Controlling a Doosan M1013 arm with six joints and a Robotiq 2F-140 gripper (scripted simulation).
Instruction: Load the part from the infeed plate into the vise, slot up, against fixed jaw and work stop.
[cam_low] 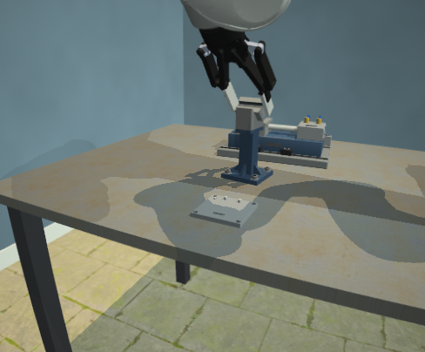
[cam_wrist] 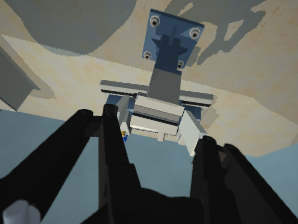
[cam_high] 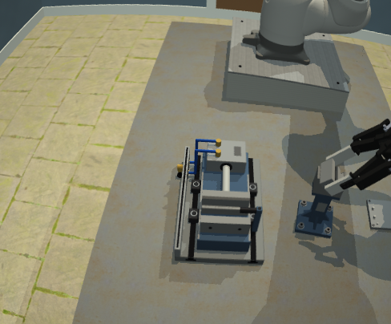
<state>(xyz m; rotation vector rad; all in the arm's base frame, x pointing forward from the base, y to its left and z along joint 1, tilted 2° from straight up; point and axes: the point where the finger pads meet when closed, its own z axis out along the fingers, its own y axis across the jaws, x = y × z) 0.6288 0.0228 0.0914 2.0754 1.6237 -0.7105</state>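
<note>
Right now the part is 1 cm to the right of my hand and 1 cm below it. The rest, counted from my hand: work stop (19 cm to the right, 8 cm below, 4 cm ahead); moving jaw (23 cm to the right, 10 cm below); blue pedestal (12 cm below, 1 cm to the right).
</note>
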